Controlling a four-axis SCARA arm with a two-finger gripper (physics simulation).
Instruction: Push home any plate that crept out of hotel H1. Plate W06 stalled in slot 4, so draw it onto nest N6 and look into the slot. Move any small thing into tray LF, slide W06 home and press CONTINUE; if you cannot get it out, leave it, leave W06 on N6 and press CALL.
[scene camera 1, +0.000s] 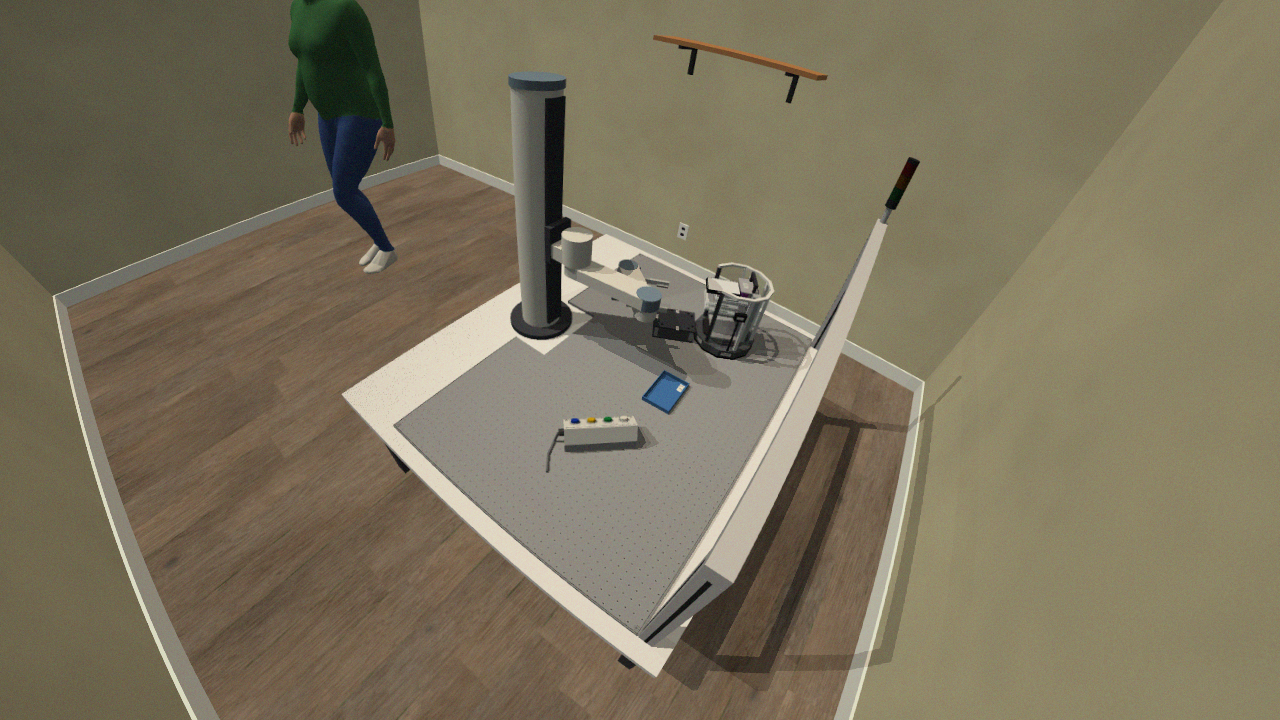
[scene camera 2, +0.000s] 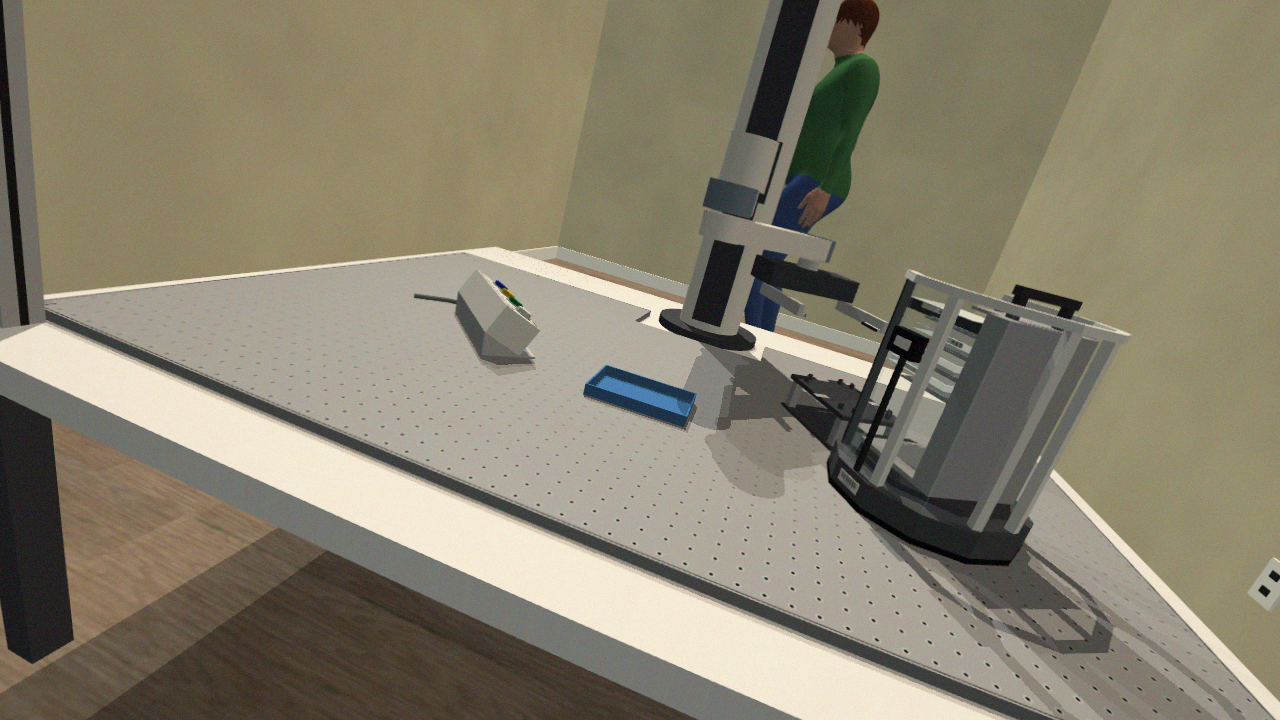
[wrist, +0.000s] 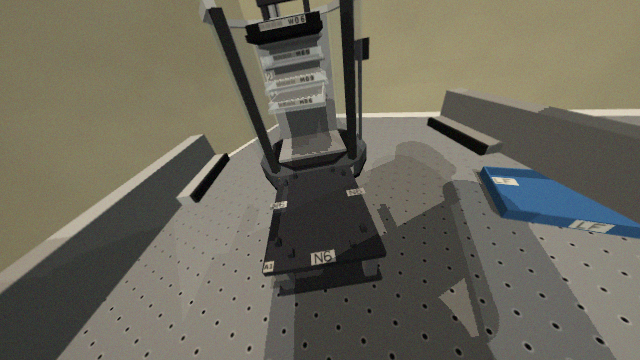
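Pixels of known places: gripper, between the fingertips: (scene camera 1: 667, 296) (scene camera 2: 844, 319) (wrist: 324, 127); arm's base, origin of its link: (scene camera 1: 541, 318) (scene camera 2: 706, 332).
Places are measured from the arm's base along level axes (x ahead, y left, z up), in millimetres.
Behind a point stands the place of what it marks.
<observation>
Hotel H1 (scene camera 1: 726, 350) {x 688, y 298, z 55 mm} (scene camera 2: 930, 528) {x 753, y 387, z 40 mm} (wrist: 350, 75) {x 595, y 292, z 198 mm} stands behind nest N6 (scene camera 1: 674, 320) {x 450, y 288, z 73 mm} (wrist: 325, 215) {x 432, y 280, z 73 mm}, which is bare. Plate W06 (scene camera 1: 721, 285) {x 568, y 368, z 267 mm} (wrist: 285, 31) {x 521, y 340, z 256 mm}, with a black front, is uppermost and sticks out towards the nest. Three pale plates below it, including a middle plate (wrist: 296, 81) {x 528, y 344, z 206 mm}, sit farther in, roughly in line. A small purple patch (scene camera 1: 746, 287) {x 652, y 406, z 284 mm} shows beyond W06; I cannot tell what it is. Tray LF (scene camera 1: 664, 394) {x 604, y -17, z 15 mm} (scene camera 2: 640, 394) {x 591, y -11, z 15 mm} (wrist: 550, 197) {x 605, y 2, z 15 mm} is blue and empty. My gripper (scene camera 2: 841, 319) {x 414, y 256, z 191 mm} (wrist: 324, 127) {x 414, y 256, z 191 mm} is wide open and empty, above and in front of the nest. The slot interior is hidden.
The button box (scene camera 1: 599, 434) {x 554, y -327, z 76 mm} (scene camera 2: 496, 313) {x 628, y -255, z 79 mm} stands beyond the tray with its cable. A tall panel (scene camera 1: 787, 447) {x 987, y -474, z 620 mm} edges the table, with a signal tower (scene camera 1: 902, 183) {x 984, y 661, z 774 mm} at its end. A person (scene camera 1: 332, 71) (scene camera 2: 841, 116) stands behind the arm's column (scene camera 1: 537, 205) {x 53, y -54, z 531 mm}.
</observation>
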